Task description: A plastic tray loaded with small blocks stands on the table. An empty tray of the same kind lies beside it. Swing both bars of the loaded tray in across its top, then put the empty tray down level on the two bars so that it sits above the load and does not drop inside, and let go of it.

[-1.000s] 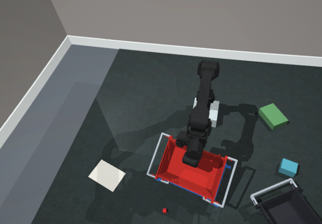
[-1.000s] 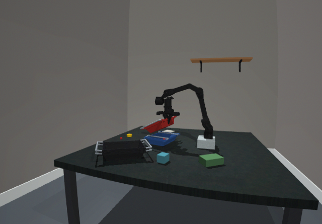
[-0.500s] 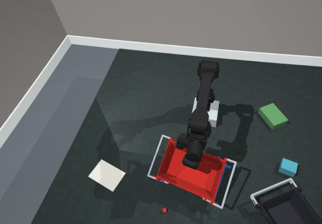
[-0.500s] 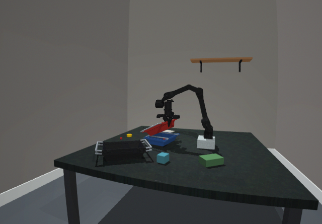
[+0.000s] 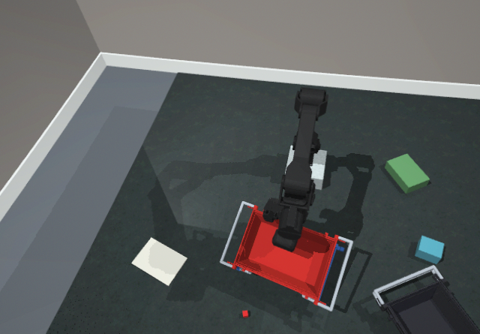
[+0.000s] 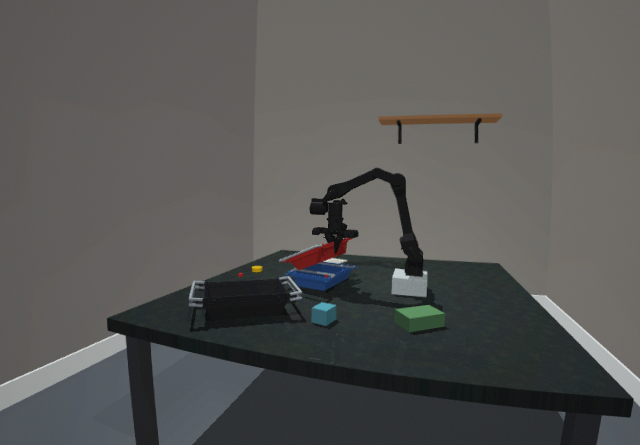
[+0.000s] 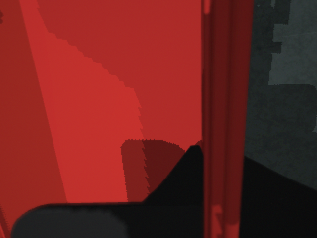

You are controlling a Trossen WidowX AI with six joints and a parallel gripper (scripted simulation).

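My gripper tip is now 70 mm short of the red tray and 20 mm to the left of it. Also, from my gripper tip: small red cube: 220 mm ahead, 120 mm below, 100 mm to the right; then white flat plate: 410 mm to the right, 130 mm below, 120 mm ahead; then teal cube: 400 mm to the left, 110 mm below, 80 mm behind.
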